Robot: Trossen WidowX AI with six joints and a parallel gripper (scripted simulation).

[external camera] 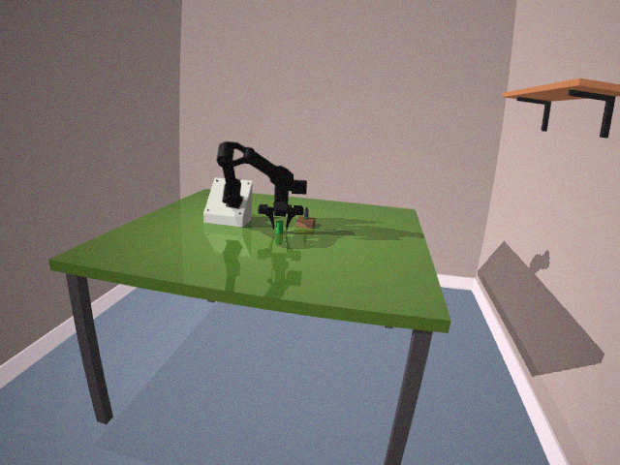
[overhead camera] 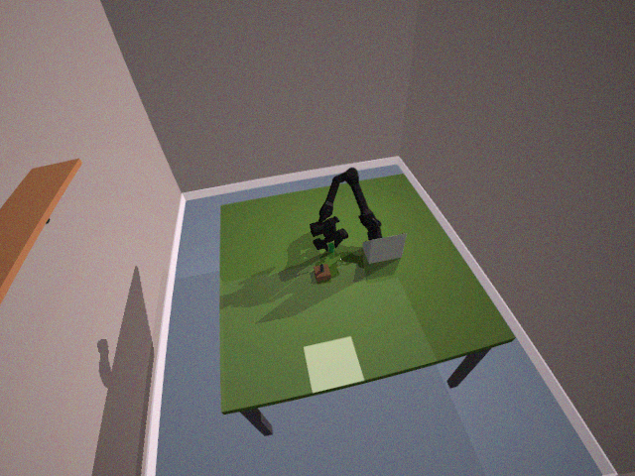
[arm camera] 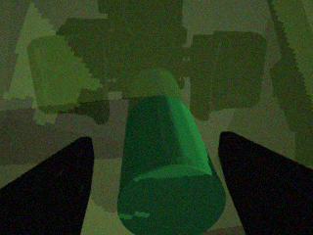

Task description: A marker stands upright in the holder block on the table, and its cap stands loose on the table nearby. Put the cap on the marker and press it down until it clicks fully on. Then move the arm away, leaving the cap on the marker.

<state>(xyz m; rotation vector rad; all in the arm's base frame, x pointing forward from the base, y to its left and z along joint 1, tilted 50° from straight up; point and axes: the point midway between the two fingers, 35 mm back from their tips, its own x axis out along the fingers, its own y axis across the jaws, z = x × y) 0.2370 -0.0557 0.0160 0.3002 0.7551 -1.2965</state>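
Right now the brown holder block is 7 cm ahead of my gripper tip and 15 cm to the left of it. The rest, counted from my gripper tip: green cap (1 cm above).
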